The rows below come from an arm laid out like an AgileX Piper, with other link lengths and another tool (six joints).
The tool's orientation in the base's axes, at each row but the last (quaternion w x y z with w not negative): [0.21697 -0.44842 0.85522 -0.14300]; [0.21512 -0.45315 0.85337 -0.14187]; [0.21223 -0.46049 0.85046 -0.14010]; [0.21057 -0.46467 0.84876 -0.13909]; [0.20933 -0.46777 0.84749 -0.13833]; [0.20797 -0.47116 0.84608 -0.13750]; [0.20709 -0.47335 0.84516 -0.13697]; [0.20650 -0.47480 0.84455 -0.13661]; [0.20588 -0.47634 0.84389 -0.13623]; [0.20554 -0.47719 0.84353 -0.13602]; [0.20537 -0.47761 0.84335 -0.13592]
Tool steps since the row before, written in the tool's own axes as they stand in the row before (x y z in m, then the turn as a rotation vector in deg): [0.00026 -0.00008 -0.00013 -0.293 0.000 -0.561]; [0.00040 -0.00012 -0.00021 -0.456 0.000 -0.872]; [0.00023 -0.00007 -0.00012 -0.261 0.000 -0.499]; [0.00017 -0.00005 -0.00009 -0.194 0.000 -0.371]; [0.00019 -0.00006 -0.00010 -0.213 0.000 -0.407]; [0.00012 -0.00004 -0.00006 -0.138 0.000 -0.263]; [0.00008 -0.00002 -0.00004 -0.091 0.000 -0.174]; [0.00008 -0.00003 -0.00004 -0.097 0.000 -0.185]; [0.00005 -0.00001 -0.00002 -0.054 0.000 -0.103]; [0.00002 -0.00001 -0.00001 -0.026 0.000 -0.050]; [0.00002 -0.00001 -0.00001 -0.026 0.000 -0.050]
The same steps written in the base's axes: [-0.00014 -0.00025 0.00008 -0.133 0.271 0.556]; [-0.00022 -0.00039 0.00014 -0.206 0.422 0.865]; [-0.00012 -0.00023 0.00008 -0.118 0.241 0.495]; [-0.00009 -0.00017 0.00006 -0.088 0.179 0.368]; [-0.00009 -0.00019 0.00007 -0.096 0.197 0.404]; [-0.00006 -0.00012 0.00004 -0.062 0.128 0.261]; [-0.00004 -0.00008 0.00003 -0.041 0.084 0.173]; [-0.00003 -0.00008 0.00003 -0.044 0.090 0.184]; [-0.00003 -0.00005 0.00001 -0.024 0.050 0.102]; [-0.00001 -0.00002 0.00001 -0.012 0.024 0.050]; [-0.00001 -0.00002 0.00001 -0.012 0.024 0.050]
